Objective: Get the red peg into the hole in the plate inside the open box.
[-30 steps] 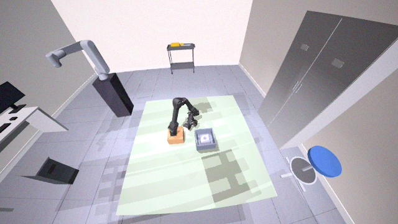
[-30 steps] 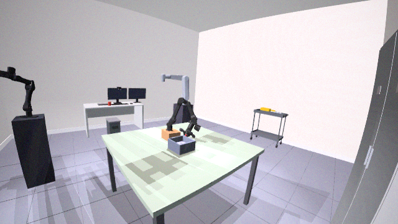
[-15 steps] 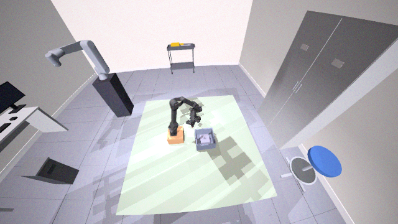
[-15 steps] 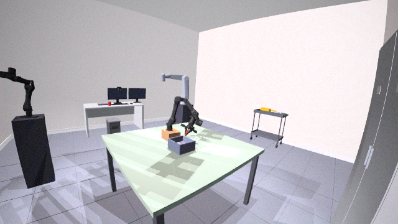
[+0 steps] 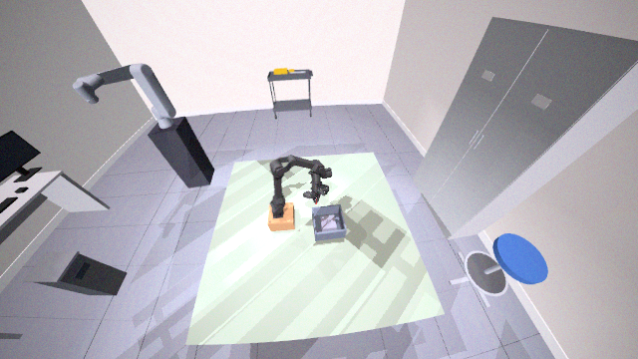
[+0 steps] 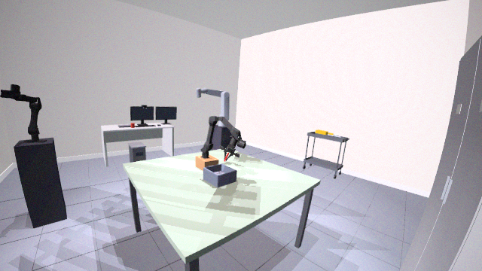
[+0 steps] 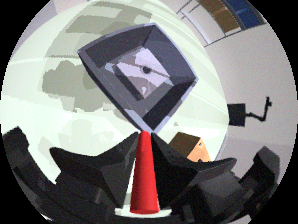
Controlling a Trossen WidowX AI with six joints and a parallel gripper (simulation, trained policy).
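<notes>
Right now the red peg is 30 mm above my gripper tip and 20 mm to the left of it. Also, from my gripper tip: plate 110 mm to the right, 80 mm below, 60 mm ahead; then grey box 110 mm to the right, 100 mm below, 60 mm ahead.
</notes>
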